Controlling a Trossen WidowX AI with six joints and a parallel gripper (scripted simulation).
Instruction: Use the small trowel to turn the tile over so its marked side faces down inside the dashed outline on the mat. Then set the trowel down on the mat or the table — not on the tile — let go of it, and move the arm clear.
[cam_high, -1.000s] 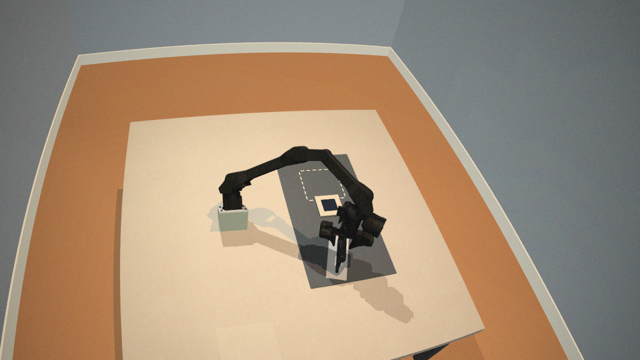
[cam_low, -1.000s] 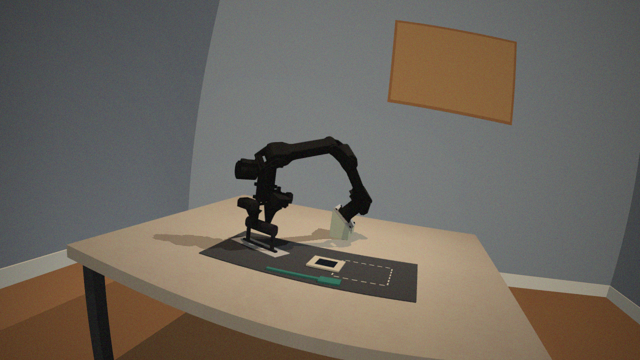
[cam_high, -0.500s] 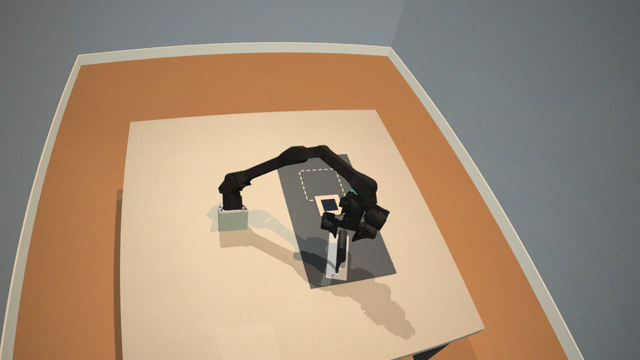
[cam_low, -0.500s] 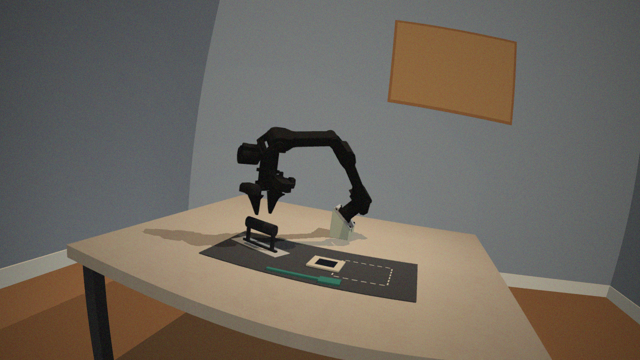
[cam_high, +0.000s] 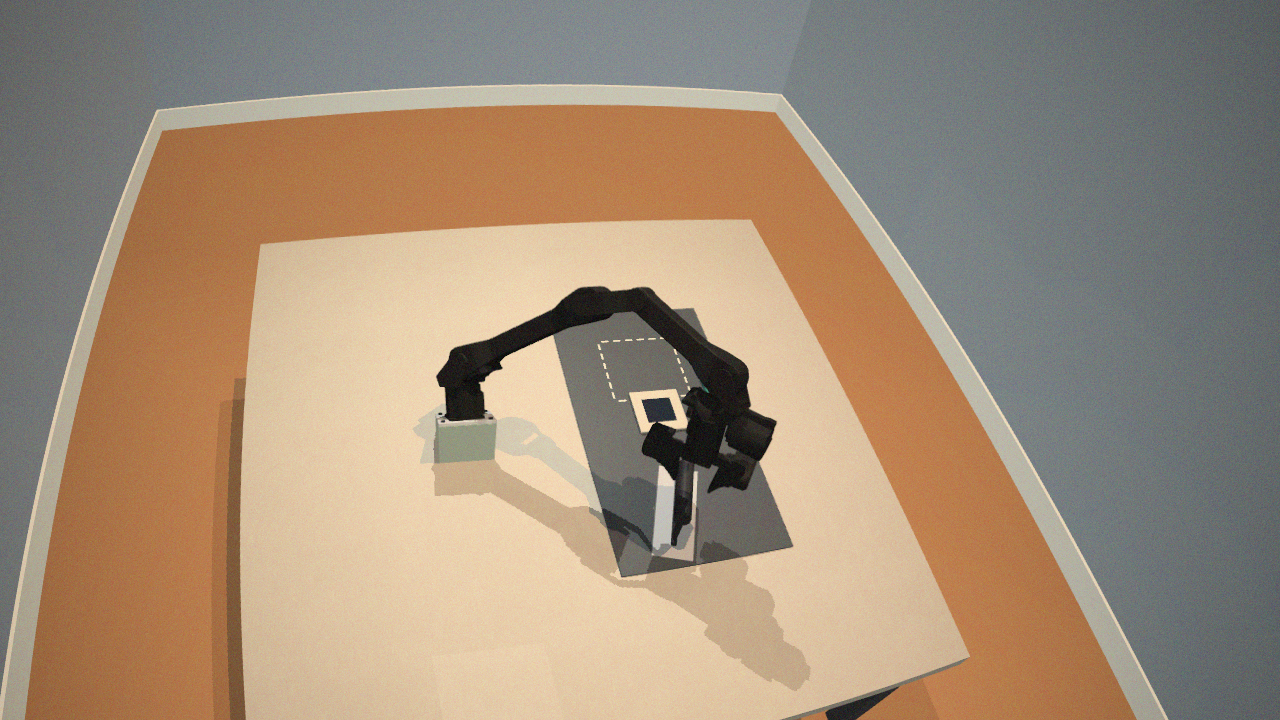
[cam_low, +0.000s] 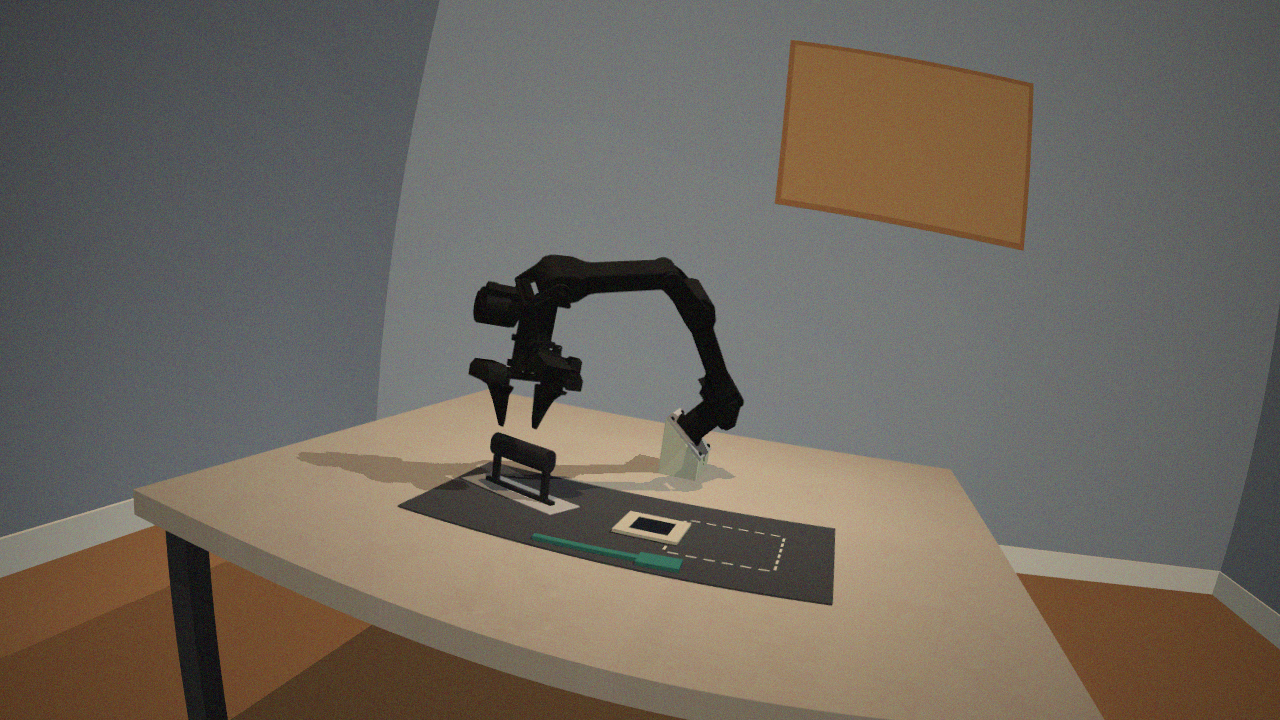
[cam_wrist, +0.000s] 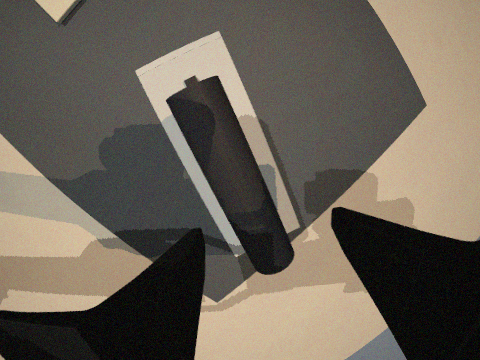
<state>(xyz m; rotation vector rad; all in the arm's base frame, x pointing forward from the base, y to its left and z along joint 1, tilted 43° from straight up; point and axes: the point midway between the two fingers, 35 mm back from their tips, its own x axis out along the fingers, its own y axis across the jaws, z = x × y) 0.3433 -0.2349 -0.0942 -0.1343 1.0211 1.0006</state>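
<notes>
The dark mat is 50 mm ahead of my gripper tip, 210 mm to the left of it and 130 mm below it. Round my gripper tip: green trowel: 190 mm ahead, 230 mm to the left, 110 mm below; cream tile: 50 mm ahead, 250 mm to the left, 110 mm below.
</notes>
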